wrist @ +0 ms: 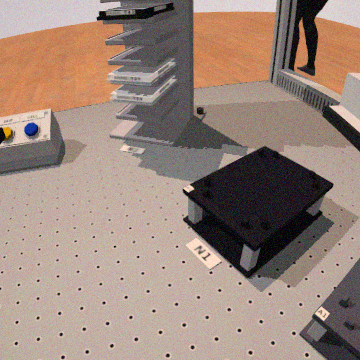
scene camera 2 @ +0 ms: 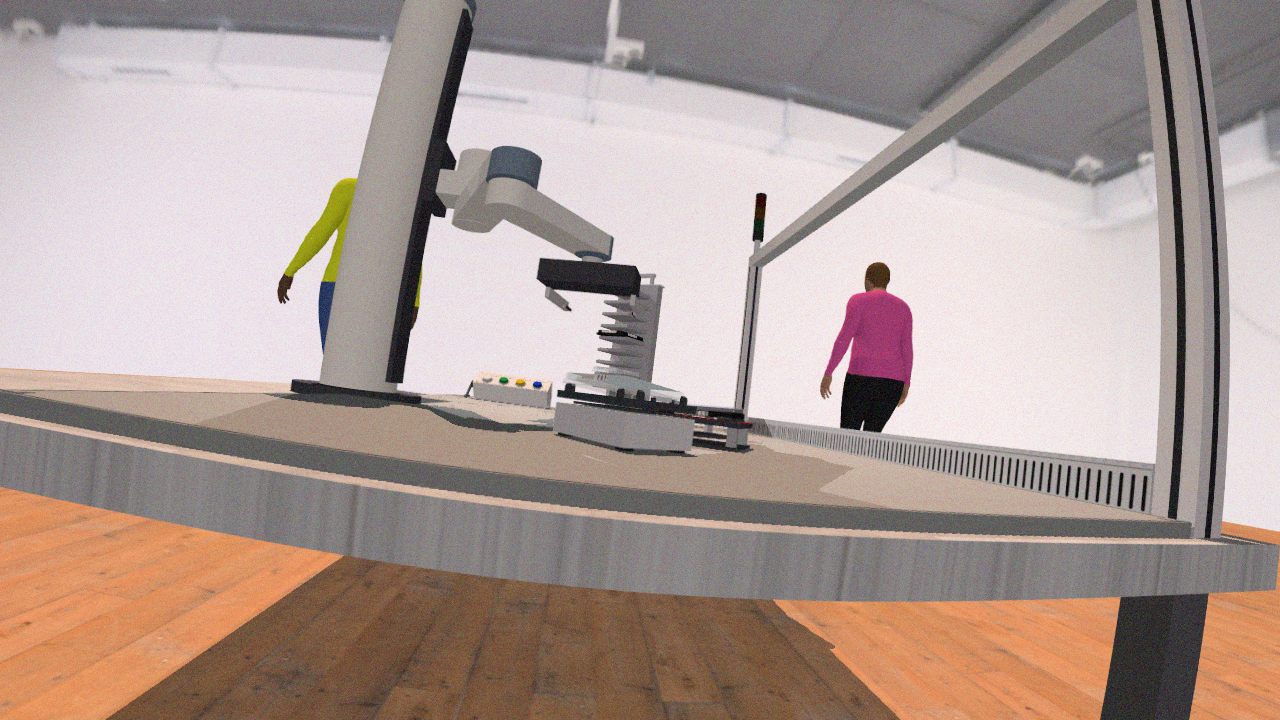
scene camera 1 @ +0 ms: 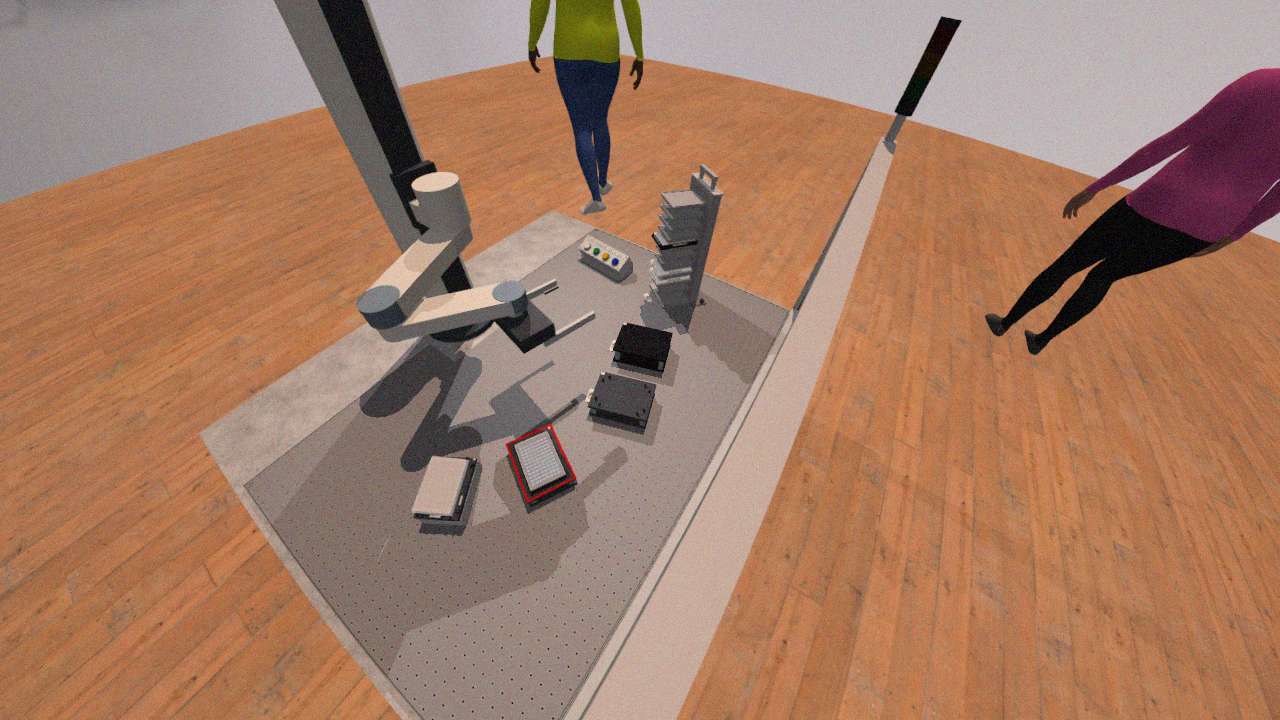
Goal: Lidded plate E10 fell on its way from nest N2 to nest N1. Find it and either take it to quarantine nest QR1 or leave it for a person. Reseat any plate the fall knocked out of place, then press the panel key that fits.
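Places are measured from the arm's base along level axes (x down, y ahead, z right), in millimetres.
Pixels of known places: gripper, fingertip midpoint: [wrist: 164, 96] [scene camera 2: 603, 310] [scene camera 1: 574, 297].
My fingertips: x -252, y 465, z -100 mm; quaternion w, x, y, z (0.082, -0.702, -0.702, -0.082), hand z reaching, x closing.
Behind a point stands the place of what it marks.
My gripper [scene camera 1: 575, 300] @(x -252, y 465, z -100 mm) [scene camera 2: 601, 311] @(x -252, y 465, z -100 mm) is open and empty, raised above the table left of nest N1; its fingers show at the edges of the wrist view. Nest N1 [scene camera 1: 642, 344] @(x -70, y 623, z -208 mm) [wrist: 260, 195] @(x -70, y 605, z -206 mm) is black and bare. Nest N2 [scene camera 1: 622, 395] @(x -60, y 675, z -27 mm) is dark grey and bare; its corner [wrist: 345, 320] @(x -66, y 597, z -39 mm) shows at lower right in the wrist view. A pale plate [scene camera 1: 539, 461] @(x -72, y 624, z 246 mm) sits on the red-rimmed nest QR1 [scene camera 1: 532, 497] @(x -52, y 662, z 315 mm); its label is unreadable, so I cannot tell whether it is E10. The panel [scene camera 1: 617, 265] @(x -76, y 326, z -492 mm) [scene camera 2: 512, 392] @(x -47, y 246, z -490 mm) [wrist: 30, 155] @(x -22, y 295, z -499 mm) has white, green, yellow and blue [wrist: 31, 129] @(x -80, y 316, z -488 mm) keys.
A shelf tower [scene camera 1: 704, 250] @(x -239, y 638, z -536 mm) [scene camera 2: 651, 331] @(x -280, y 626, z -529 mm) [wrist: 183, 75] @(x -117, y 621, z -533 mm) holds a black plate [wrist: 135, 12] @(x -253, y 519, z -451 mm) and two clear plates [wrist: 140, 75] @(x -152, y 520, z -457 mm) [wrist: 142, 94] @(x -117, y 521, z -460 mm). A small black thing [wrist: 200, 110] @(x -26, y 665, z -547 mm) lies behind it. A pale-topped unit [scene camera 1: 444, 486] [scene camera 2: 622, 425] stands beside QR1. Two people stand beyond the table.
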